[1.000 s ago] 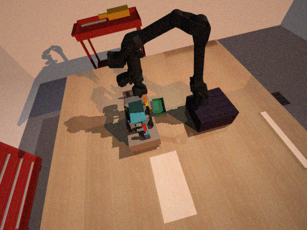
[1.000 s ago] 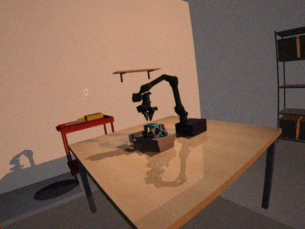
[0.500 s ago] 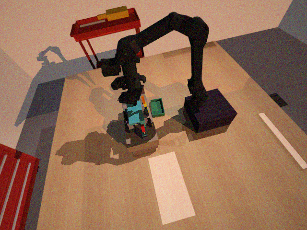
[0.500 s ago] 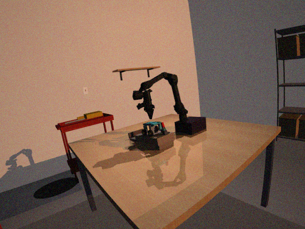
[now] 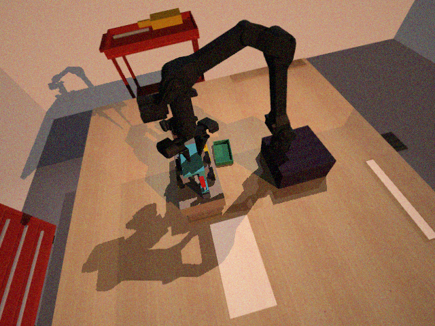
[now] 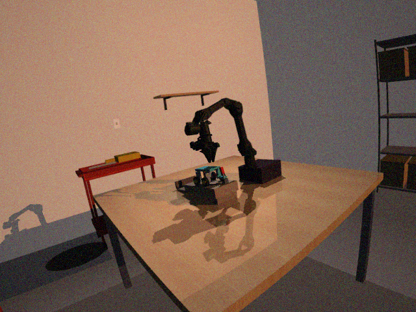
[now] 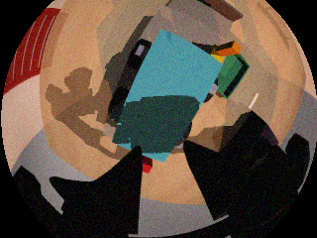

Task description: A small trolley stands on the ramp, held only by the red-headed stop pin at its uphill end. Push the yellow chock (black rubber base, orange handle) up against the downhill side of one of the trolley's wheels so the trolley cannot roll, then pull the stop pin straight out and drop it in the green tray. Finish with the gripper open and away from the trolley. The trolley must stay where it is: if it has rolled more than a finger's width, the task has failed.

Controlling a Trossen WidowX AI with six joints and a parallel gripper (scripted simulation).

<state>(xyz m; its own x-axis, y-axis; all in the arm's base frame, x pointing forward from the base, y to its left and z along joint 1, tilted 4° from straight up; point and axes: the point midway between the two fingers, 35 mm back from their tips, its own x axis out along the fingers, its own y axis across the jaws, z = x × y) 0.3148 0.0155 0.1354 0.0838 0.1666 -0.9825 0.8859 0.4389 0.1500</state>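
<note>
My gripper tip is 8 cm to the right of the red-headed stop pin and 6 cm above it. From my gripper tip the other things lie so: trolley 1 cm ahead, 2 cm to the right, 7 cm below; yellow chock 5 cm behind, 11 cm to the right, 10 cm below; grey ramp 1 cm ahead, 3 cm to the right, 14 cm below.
</note>
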